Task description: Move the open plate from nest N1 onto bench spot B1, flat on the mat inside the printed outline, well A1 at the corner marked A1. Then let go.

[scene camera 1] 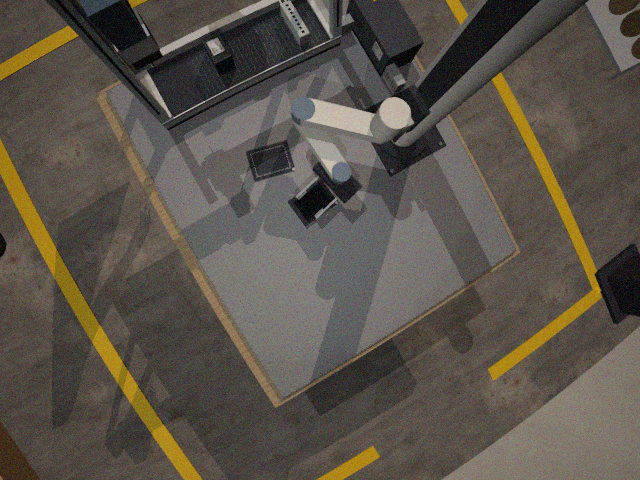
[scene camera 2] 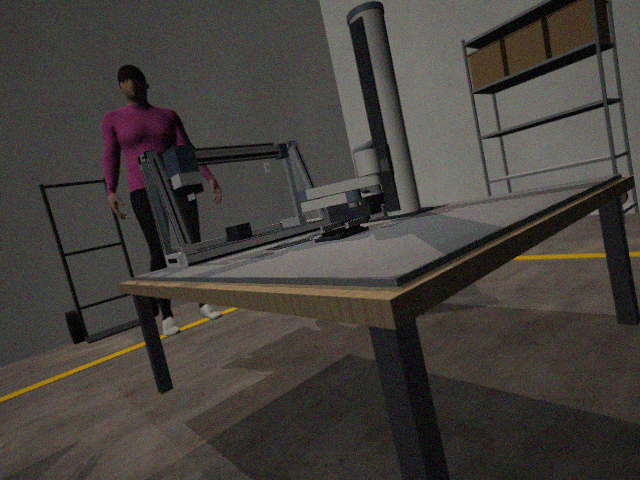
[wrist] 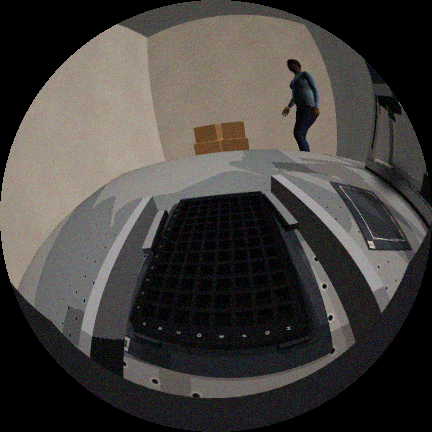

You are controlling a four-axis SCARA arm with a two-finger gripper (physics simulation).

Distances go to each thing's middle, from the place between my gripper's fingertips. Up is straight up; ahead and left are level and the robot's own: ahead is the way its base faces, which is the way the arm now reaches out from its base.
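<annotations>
The black well plate (wrist: pixel 222 278) is 1 cm to the right of my hand, and it's also 2 cm below it and 4 cm behind it.
</annotations>
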